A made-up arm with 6 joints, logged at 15 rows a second.
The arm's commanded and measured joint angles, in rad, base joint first. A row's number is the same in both.
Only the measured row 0 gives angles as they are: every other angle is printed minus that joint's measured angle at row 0.
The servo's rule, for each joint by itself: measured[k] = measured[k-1] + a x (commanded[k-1-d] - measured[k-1]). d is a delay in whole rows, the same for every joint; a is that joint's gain. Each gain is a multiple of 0.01, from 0.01 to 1. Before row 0 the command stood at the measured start. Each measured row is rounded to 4 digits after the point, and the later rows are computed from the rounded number. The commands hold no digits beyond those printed.
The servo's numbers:
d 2
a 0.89 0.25 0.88 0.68 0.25 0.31
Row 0, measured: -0.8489 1.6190 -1.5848 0.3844 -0.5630 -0.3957
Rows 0 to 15, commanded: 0.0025 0.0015 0.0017 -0.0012 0.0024 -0.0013; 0.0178 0.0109 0.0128 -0.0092 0.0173 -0.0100; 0.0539 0.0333 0.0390 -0.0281 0.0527 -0.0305; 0.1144 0.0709 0.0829 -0.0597 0.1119 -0.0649; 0.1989 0.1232 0.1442 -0.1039 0.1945 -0.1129; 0.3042 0.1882 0.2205 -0.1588 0.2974 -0.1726; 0.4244 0.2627 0.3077 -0.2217 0.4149 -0.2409; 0.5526 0.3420 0.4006 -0.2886 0.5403 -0.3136; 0.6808 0.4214 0.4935 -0.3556 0.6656 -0.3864; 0.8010 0.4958 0.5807 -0.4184 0.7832 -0.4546; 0.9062 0.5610 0.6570 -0.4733 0.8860 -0.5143; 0.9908 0.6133 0.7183 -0.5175 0.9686 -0.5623; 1.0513 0.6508 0.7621 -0.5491 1.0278 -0.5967; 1.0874 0.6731 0.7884 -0.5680 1.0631 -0.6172; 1.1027 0.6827 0.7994 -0.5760 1.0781 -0.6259; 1.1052 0.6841 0.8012 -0.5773 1.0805 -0.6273
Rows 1 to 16, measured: 0.0000 0.0000 0.0000 0.0000 0.0000 0.0000; 0.0000 0.0000 0.0000 0.0000 0.0000 0.0000; 0.0022 0.0004 0.0015 -0.0008 0.0006 -0.0004; 0.0161 0.0030 0.0114 -0.0065 0.0048 -0.0034; 0.0497 0.0106 0.0357 -0.0212 0.0168 -0.0118; 0.1073 0.0257 0.0772 -0.0474 0.0406 -0.0283; 0.1888 0.0501 0.1362 -0.0858 0.0791 -0.0545; 0.2915 0.0846 0.2104 -0.1354 0.1337 -0.0911; 0.4098 0.1291 0.2960 -0.1941 0.2040 -0.1375; 0.5369 0.1823 0.3880 -0.2584 0.2881 -0.1921; 0.6650 0.2421 0.4808 -0.3245 0.3825 -0.2523; 0.7860 0.3055 0.5687 -0.3884 0.4827 -0.3150; 0.8930 0.3694 0.6464 -0.4461 0.5835 -0.3768; 0.9800 0.4304 0.7097 -0.4947 0.6798 -0.4343; 1.0435 0.4855 0.7558 -0.5317 0.7668 -0.4846; 1.0826 0.5324 0.7845 -0.5564 0.8409 -0.5257
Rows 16 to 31, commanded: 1.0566 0.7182 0.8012 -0.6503 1.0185 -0.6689; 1.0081 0.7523 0.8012 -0.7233 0.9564 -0.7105; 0.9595 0.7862 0.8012 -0.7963 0.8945 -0.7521; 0.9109 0.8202 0.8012 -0.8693 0.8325 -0.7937; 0.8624 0.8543 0.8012 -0.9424 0.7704 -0.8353; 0.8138 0.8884 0.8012 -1.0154 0.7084 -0.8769; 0.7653 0.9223 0.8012 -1.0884 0.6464 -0.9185; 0.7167 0.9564 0.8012 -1.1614 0.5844 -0.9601; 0.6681 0.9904 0.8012 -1.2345 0.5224 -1.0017; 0.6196 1.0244 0.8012 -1.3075 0.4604 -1.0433; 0.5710 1.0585 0.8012 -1.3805 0.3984 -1.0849; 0.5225 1.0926 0.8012 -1.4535 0.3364 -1.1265; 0.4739 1.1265 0.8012 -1.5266 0.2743 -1.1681; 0.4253 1.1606 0.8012 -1.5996 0.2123 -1.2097; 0.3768 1.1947 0.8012 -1.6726 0.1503 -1.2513; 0.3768 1.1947 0.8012 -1.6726 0.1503 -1.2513
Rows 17 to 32, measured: 1.1005 0.5700 0.7976 -0.5697 0.9002 -0.5568; 1.1047 0.5985 0.8008 -0.5749 0.9453 -0.5787; 1.0619 0.6284 0.8012 -0.6262 0.9636 -0.6067; 1.0140 0.6594 0.8012 -0.6922 0.9618 -0.6389; 0.9655 0.6911 0.8012 -0.7630 0.9450 -0.6740; 0.9169 0.7234 0.8012 -0.8353 0.9169 -0.7111; 0.8684 0.7561 0.8012 -0.9081 0.8803 -0.7496; 0.8198 0.7892 0.8012 -0.9811 0.8373 -0.7891; 0.7713 0.8225 0.8012 -1.0541 0.7896 -0.8292; 0.7227 0.8560 0.8012 -1.1271 0.7383 -0.8698; 0.6741 0.8896 0.8012 -1.2001 0.6843 -0.9107; 0.6256 0.9233 0.8012 -1.2731 0.6283 -0.9518; 0.5770 0.9571 0.8012 -1.3461 0.5708 -0.9931; 0.5285 0.9910 0.8012 -1.4191 0.5122 -1.0345; 0.4799 1.0249 0.8012 -1.4922 0.4527 -1.0759; 0.4313 1.0588 0.8012 -1.5652 0.3926 -1.1174
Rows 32 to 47, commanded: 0.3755 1.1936 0.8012 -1.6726 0.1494 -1.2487; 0.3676 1.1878 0.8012 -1.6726 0.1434 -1.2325; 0.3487 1.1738 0.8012 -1.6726 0.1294 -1.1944; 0.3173 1.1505 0.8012 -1.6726 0.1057 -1.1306; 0.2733 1.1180 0.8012 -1.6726 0.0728 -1.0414; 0.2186 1.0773 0.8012 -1.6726 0.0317 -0.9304; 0.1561 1.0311 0.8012 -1.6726 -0.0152 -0.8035; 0.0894 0.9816 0.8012 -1.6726 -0.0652 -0.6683; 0.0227 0.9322 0.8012 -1.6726 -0.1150 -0.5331; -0.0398 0.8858 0.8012 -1.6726 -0.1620 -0.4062; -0.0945 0.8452 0.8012 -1.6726 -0.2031 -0.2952; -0.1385 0.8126 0.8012 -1.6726 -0.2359 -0.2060; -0.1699 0.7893 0.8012 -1.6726 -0.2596 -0.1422; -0.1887 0.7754 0.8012 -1.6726 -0.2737 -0.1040; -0.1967 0.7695 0.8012 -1.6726 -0.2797 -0.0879; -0.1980 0.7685 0.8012 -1.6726 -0.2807 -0.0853
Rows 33 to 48, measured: 0.3828 1.0928 0.8012 -1.6382 0.3320 -1.1589; 0.3775 1.1183 0.8012 -1.6616 0.2866 -1.1875; 0.3757 1.1371 0.8012 -1.6691 0.2523 -1.2065; 0.3685 1.1498 0.8012 -1.6715 0.2251 -1.2146; 0.3509 1.1558 0.8012 -1.6722 0.2012 -1.2083; 0.3210 1.1545 0.8012 -1.6725 0.1773 -1.1842; 0.2785 1.1454 0.8012 -1.6726 0.1512 -1.1399; 0.2252 1.1284 0.8012 -1.6726 0.1213 -1.0750; 0.1637 1.1041 0.8012 -1.6726 0.0872 -0.9908; 0.0976 1.0735 0.8012 -1.6726 0.0491 -0.8908; 0.0309 1.0382 0.8012 -1.6726 0.0081 -0.7799; -0.0320 1.0001 0.8012 -1.6726 -0.0344 -0.6641; -0.0876 0.9614 0.8012 -1.6726 -0.0766 -0.5497; -0.1329 0.9242 0.8012 -1.6726 -0.1164 -0.4432; -0.1658 0.8905 0.8012 -1.6726 -0.1522 -0.3499; -0.1862 0.8617 0.8012 -1.6726 -0.1826 -0.2737
